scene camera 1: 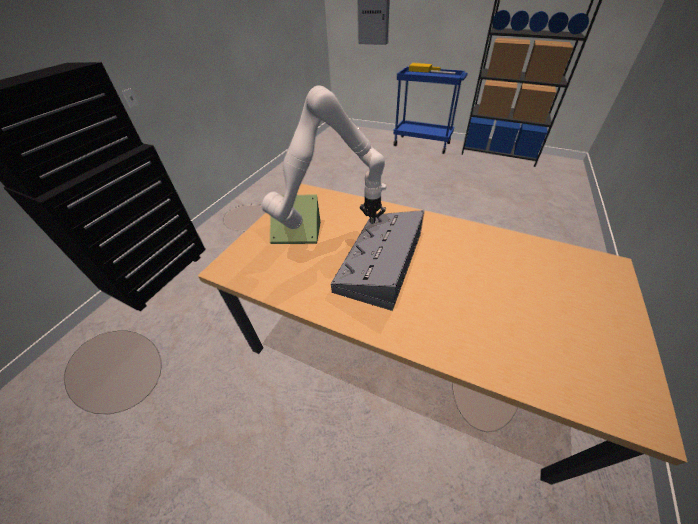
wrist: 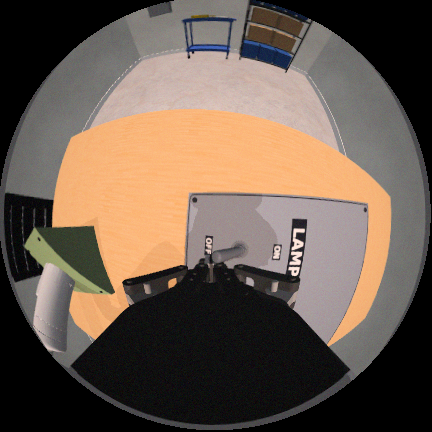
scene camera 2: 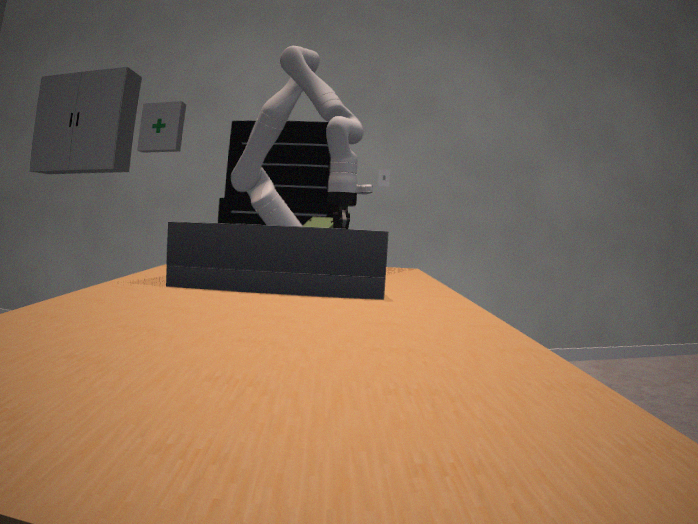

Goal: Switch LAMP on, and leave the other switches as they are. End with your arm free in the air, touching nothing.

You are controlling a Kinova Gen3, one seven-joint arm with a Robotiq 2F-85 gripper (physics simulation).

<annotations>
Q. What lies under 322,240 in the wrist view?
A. A grey sloped switch panel.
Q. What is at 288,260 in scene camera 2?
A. A grey sloped switch panel.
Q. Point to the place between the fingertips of my gripper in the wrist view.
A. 211,261
</annotations>
